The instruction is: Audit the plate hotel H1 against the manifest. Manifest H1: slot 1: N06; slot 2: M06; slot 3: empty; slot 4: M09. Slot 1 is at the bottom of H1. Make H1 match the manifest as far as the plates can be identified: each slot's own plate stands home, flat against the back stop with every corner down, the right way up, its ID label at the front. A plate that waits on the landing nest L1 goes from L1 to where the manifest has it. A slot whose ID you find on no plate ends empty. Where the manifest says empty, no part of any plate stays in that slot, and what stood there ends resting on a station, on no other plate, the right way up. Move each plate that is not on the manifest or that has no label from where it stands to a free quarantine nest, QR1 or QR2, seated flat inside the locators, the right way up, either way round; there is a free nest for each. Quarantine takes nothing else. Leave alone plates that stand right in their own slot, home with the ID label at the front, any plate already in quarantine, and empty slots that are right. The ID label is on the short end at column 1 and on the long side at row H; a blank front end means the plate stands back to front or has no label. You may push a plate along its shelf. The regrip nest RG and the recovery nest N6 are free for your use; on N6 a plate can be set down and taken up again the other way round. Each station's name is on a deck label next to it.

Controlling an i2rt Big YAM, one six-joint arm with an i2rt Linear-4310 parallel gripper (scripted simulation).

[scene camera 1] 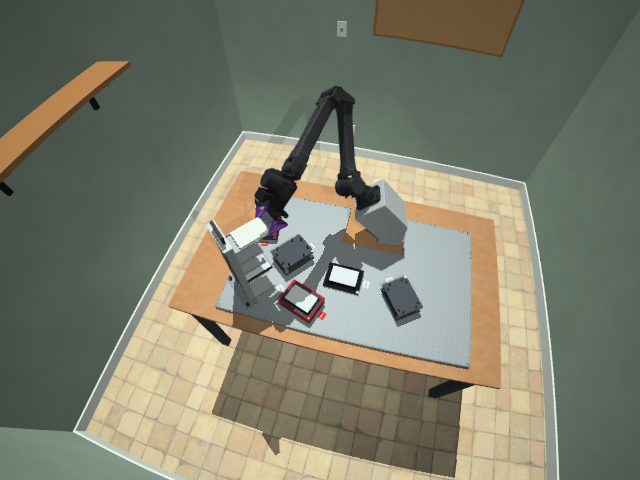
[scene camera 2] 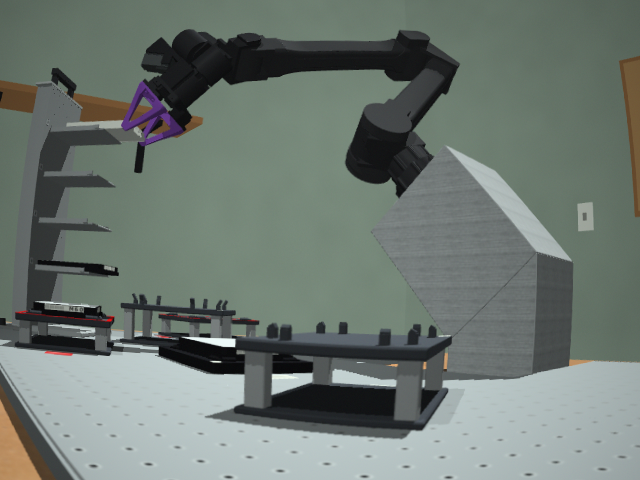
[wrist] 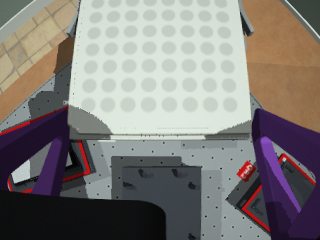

Scene:
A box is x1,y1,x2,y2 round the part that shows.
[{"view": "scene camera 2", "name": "gripper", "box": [121,64,209,146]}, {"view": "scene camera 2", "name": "white well plate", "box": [66,120,144,141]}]

